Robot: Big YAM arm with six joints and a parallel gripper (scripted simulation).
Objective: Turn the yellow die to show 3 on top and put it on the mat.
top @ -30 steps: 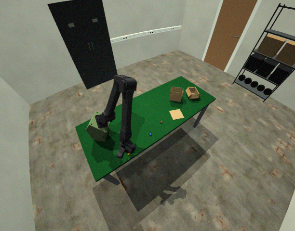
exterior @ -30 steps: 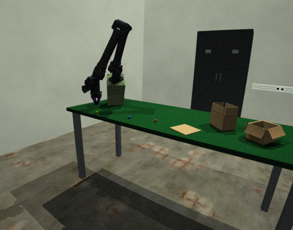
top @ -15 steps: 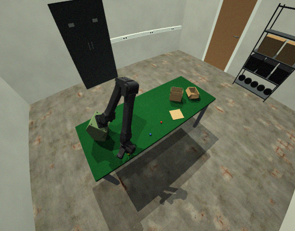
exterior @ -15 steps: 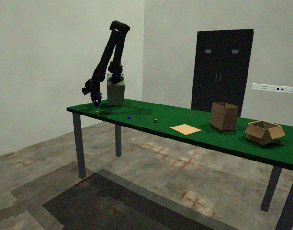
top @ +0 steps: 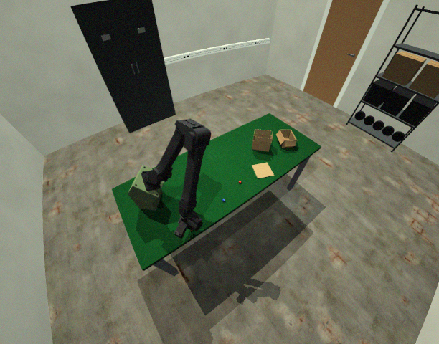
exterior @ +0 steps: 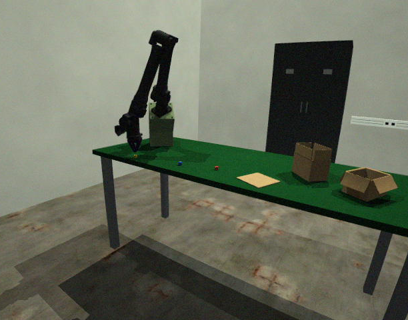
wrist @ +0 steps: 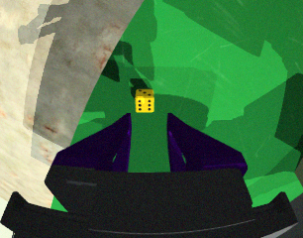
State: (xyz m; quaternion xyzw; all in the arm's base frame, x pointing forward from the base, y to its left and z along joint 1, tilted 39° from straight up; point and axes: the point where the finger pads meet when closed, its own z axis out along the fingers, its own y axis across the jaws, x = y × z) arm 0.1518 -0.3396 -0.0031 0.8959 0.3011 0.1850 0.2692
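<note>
My hand is 4 cm above the yellow die. From my hand the other things lie so: tan mat: 71 cm ahead, 5 cm to the left, 4 cm below; red die: 49 cm ahead, 8 cm to the left, 4 cm below; blue die: 29 cm ahead, 3 cm to the left, 4 cm below.
</note>
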